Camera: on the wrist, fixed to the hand. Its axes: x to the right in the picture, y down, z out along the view.
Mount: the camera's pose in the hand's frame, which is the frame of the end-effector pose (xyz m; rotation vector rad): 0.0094 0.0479 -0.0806 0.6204 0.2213 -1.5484
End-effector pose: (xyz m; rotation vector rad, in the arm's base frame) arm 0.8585 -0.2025 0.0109 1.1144 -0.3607 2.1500
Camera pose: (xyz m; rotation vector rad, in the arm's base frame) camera 0.7727 -0.1915 -0.0266 0.8787 1.0329 0.8892
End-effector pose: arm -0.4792 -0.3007 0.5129 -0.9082 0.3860 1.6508
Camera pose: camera -0.4956 -0.3627 0.4438 -0.5743 0.1901 -0.0134
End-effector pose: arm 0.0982 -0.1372 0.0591 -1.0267 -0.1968 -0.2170
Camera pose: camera 0.1250 -0.1835 -0.0184 -0.0341 -0.7785 -1.5509
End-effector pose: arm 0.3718 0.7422 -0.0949 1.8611 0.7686 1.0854
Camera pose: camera 0.3085 0.7555 -0.0264 0.9252 2.2689 -0.0203
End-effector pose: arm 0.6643 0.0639 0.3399 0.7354 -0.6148 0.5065
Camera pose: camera 0.6682 0.1562 0.3211 1.4562 0.4405 -0.7043
